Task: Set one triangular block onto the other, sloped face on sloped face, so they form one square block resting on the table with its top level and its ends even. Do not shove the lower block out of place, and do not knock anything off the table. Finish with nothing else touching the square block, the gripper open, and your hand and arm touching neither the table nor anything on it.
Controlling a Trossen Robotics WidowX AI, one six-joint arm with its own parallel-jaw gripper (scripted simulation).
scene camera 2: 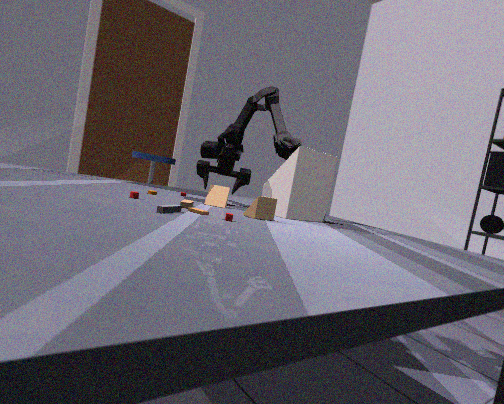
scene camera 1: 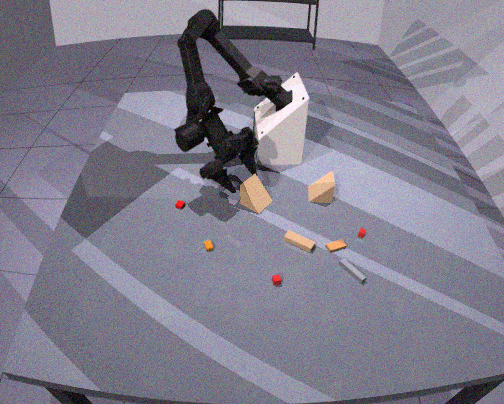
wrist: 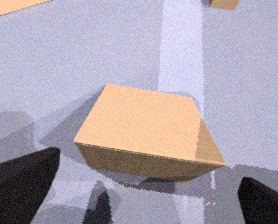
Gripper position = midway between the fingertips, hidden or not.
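Observation:
A triangular block (scene camera 1: 253, 195) is part of the scene. Holding nothing, the gripper (scene camera 1: 245, 184) is open; it also appears in scene camera 2 (scene camera 2: 218, 191), and the wrist view (wrist: 151, 171) shows it too.

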